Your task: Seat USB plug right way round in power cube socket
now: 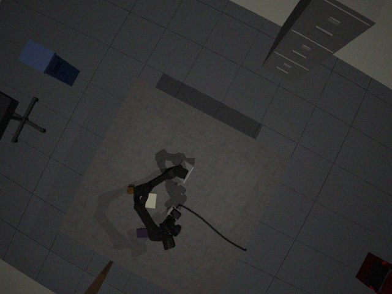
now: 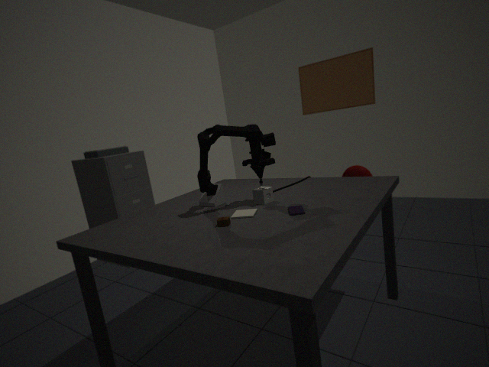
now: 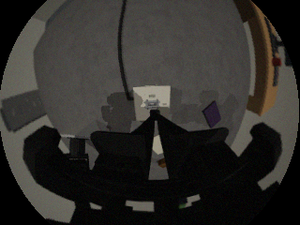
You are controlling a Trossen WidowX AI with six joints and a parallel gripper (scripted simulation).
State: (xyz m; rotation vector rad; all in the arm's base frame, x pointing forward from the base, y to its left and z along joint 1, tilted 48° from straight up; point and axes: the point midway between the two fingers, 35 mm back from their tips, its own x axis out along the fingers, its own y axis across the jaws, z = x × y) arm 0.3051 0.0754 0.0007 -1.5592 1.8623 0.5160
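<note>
My gripper tip is now 2 cm above the USB plug. From my gripper tip the other things lie so: purple block (24 cm ahead, 13 cm below, 12 cm to the right); white pad (20 cm to the right, 13 cm below).
</note>
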